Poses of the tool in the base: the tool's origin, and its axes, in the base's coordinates. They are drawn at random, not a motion.
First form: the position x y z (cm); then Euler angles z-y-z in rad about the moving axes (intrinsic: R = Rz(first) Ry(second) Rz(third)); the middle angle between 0 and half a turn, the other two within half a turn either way.
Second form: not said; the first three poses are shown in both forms.
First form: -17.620 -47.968 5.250 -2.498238 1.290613 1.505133
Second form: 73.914 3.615 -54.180 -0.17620 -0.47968 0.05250
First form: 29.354 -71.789 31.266 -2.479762 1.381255 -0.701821
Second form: -73.451 48.590 140.484 0.29354 -0.71789 0.31266
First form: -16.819 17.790 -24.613 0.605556 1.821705 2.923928
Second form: 139.885 -71.055 76.390 -0.16819 0.17790 -0.24613
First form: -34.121 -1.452 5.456 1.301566 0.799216 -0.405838
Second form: -22.090 41.192 42.931 -0.34121 -0.01452 0.05456
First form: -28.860 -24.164 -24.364 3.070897 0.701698 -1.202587
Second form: -38.257 13.435 102.367 -0.28860 -0.24164 -0.24364
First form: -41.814 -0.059 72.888 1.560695 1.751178 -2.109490
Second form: -101.994 -30.311 5.541 -0.41814 -0.00059 0.72888
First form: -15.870 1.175 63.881 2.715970 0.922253 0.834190
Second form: 44.344 32.370 -143.100 -0.15870 0.01175 0.63881
